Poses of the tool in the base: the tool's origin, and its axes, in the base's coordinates. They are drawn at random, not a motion.
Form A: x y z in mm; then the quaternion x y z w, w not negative.
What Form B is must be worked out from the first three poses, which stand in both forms.
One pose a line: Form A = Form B
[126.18 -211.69 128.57 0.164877 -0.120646 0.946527 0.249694] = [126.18 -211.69 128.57 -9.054 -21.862 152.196]
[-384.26 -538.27 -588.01 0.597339 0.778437 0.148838 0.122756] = [-384.26 -538.27 -588.01 157.765 0.762 104.848]
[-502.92 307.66 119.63 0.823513 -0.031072 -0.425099 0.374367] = [-502.92 307.66 119.63 119.126 42.601 -30.128]
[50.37 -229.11 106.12 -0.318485 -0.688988 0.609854 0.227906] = [50.37 -229.11 106.12 -98.783 4.267 134.042]
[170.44 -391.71 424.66 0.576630 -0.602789 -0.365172 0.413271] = [170.44 -391.71 424.66 113.134 -4.421 -89.621]
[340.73 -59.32 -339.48 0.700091 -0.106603 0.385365 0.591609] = [340.73 -59.32 -339.48 90.229 -41.737 24.269]
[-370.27 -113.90 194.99 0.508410 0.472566 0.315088 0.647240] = [-370.27 -113.90 194.99 87.819 16.938 68.229]
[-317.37 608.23 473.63 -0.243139 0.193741 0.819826 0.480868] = [-317.37 608.23 473.63 5.933 35.802 121.131]
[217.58 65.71 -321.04 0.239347 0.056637 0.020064 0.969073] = [217.58 65.71 -321.04 27.938 5.749 3.803]
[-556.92 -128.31 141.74 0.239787 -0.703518 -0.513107 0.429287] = [-556.92 -128.31 141.74 96.449 -20.974 -123.578]
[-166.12 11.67 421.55 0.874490 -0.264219 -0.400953 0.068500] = [-166.12 11.67 421.55 153.631 41.687 -43.817]
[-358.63 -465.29 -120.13 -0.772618 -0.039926 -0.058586 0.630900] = [-358.63 -465.29 -120.13 -101.482 -8.100 -0.708]
